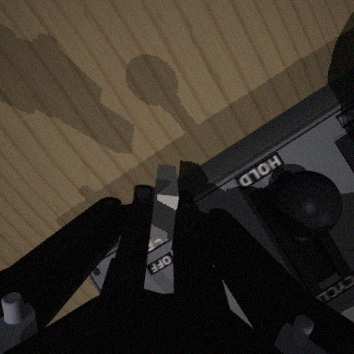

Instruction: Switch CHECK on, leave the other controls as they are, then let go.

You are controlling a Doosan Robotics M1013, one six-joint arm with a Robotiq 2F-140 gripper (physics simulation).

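Places are measured from the arm's base along level axes (x ahead, y left, z up), in centimetres.
Where they show: gripper, between the fingertips: [164, 181].
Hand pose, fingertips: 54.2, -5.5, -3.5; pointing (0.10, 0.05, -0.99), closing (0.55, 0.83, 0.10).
Observation:
Things, the pixels of their top centre, and the offset from my fingertips, as dx, dy, dz. "pt": a spot on its surface instead. Level surfaces: height alone.
- OFF label, a spot on its surface: [161, 263] pt +6.5, -3.7, +1.6
- lever with a dark ball knob, centre of its top: [325, 220] +1.9, +7.7, +10.6
- partly visible CYCLE label, a spot on its surface: [336, 290] pt +14.4, +9.4, +6.2
- wooden table, height of its surface: dz -6.0
My gripper [164, 181] is shut and empty, over the near edge of a grey control panel [312, 142]. Through the narrow gap between its dark fingers show an OFF label [161, 263] and, just above it, part of another label [159, 244], mostly covered and too cut off to read in full. The CHECK switch itself is hidden behind the gripper, so its position and any contact with the fingers cannot be told.
To the right, a lever with a dark ball knob [311, 204] stands in a slot between a HOLD label [260, 170] and a partly visible CYCLE label [336, 290]. Another dark round shape is cut off at the upper right. Shadows fall on the wooden table [225, 45].

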